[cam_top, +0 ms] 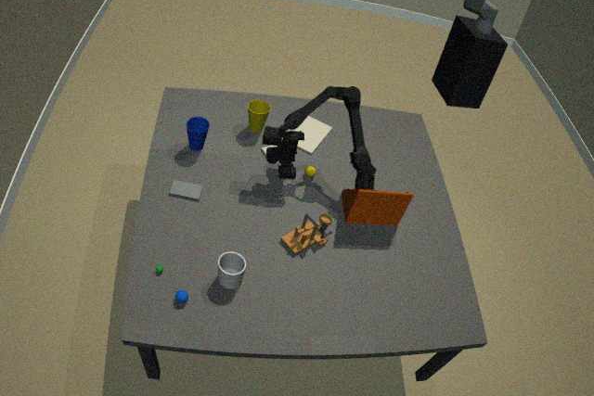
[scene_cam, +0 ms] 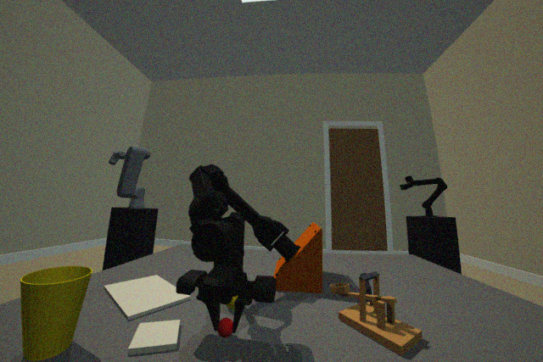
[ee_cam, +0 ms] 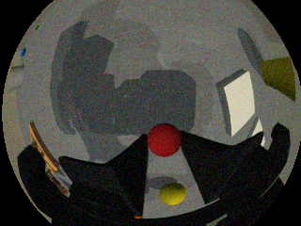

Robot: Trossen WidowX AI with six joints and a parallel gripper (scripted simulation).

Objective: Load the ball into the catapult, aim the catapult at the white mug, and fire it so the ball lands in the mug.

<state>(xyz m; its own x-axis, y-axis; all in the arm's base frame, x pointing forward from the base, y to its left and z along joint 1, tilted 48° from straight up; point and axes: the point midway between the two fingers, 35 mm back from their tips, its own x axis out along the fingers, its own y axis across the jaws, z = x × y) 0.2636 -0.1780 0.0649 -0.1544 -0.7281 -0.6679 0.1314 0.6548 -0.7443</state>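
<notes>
Now: gripper tip 6 cm past the wooden catapult, 30 cm to the right of it and 4 cm below it. Round my gripper tip: yellow ball 11 cm behind, 1 cm above; yellow cup 7 cm ahead, 29 cm to the right, 2 cm above; red ball 1 cm above.
</notes>
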